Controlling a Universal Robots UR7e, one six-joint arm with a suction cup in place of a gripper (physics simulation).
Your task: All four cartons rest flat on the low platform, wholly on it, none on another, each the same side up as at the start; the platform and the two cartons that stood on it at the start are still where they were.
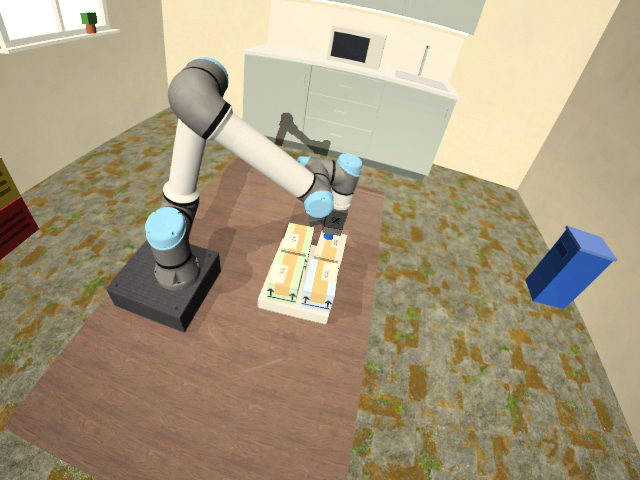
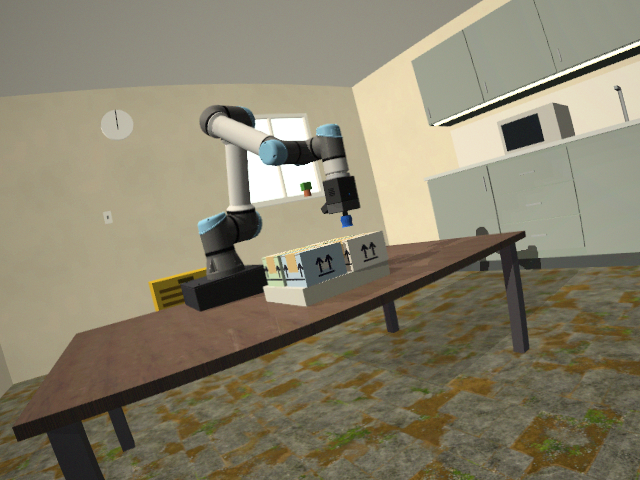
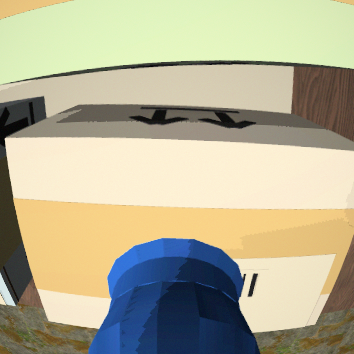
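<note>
My suction cup (image 3: 168, 288), in sight. Low cream platform (image 1: 297, 311), (image 2: 301, 296), (image 3: 246, 86). Light blue carton (image 1: 319, 290), (image 2: 304, 268).
</note>
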